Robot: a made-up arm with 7 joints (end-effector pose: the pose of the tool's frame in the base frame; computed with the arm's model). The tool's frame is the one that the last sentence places. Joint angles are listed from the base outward.
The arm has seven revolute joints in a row. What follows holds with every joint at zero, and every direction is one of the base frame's.
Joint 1 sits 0.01 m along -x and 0.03 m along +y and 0.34 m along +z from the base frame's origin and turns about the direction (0, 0.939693, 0.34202).
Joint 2 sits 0.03 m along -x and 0.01 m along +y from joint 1 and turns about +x.
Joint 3 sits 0.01 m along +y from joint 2 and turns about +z.
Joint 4 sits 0.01 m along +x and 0.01 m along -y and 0.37 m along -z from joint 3 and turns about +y.
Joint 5 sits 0.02 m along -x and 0.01 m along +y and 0.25 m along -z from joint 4 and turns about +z.
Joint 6 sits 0.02 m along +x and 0.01 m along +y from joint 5 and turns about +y.
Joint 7 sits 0.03 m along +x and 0.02 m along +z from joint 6 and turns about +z.
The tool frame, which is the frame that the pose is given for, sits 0.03 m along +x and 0.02 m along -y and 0.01 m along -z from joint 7; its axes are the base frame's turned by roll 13.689, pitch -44.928 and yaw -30.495 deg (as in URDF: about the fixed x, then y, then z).
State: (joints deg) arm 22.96 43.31 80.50 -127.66 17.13 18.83 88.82
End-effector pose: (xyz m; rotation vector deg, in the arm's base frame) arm -0.0972 0.3080 0.3761 -39.66 159.76 -40.05
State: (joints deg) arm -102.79 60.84 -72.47 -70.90 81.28 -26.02 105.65
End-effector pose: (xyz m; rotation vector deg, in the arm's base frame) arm 0.4452 0.1600 0.5922 -94.67 -110.15 46.05
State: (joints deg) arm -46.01 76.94 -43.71 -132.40 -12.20 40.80 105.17
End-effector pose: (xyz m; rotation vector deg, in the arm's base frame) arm 0.1911 0.1232 0.3450 -13.76 -144.43 -17.41
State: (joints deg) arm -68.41 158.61 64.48 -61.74 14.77 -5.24 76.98
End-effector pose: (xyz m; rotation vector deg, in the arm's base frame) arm -0.4585 0.0698 0.5717 -23.31 70.83 25.35
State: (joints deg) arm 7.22 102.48 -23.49 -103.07 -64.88 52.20 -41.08
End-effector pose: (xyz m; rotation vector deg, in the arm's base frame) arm 0.1693 0.4018 0.2361 -71.02 -65.89 137.44
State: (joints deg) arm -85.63 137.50 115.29 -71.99 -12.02 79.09 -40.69
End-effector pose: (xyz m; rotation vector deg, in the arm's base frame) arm -0.4723 0.3198 0.3513 -96.30 100.62 -77.56
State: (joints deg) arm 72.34 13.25 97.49 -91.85 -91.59 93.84 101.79
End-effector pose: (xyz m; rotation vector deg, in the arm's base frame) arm -0.3807 0.3202 0.3664 -141.78 -37.14 34.34
